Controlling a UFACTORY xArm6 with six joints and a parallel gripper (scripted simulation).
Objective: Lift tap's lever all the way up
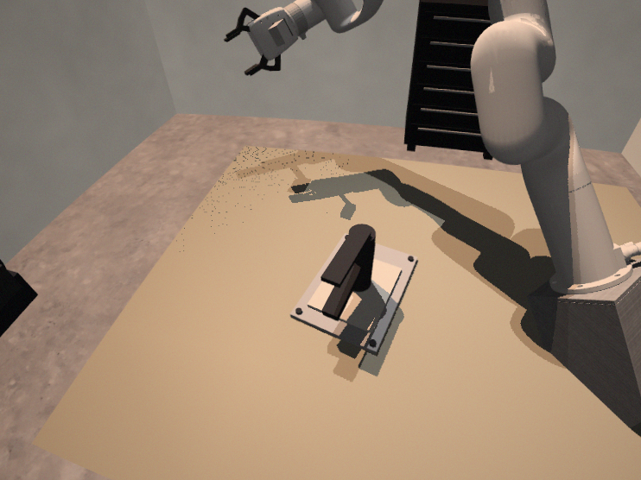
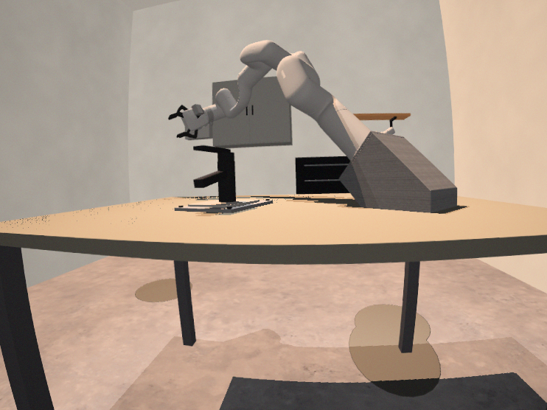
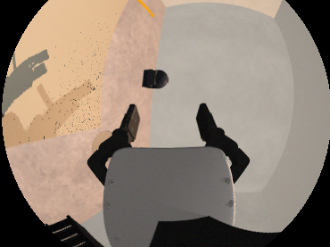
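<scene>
The tap lever is 290 mm behind my hand, 460 mm to the left of it and 180 mm below it.
</scene>
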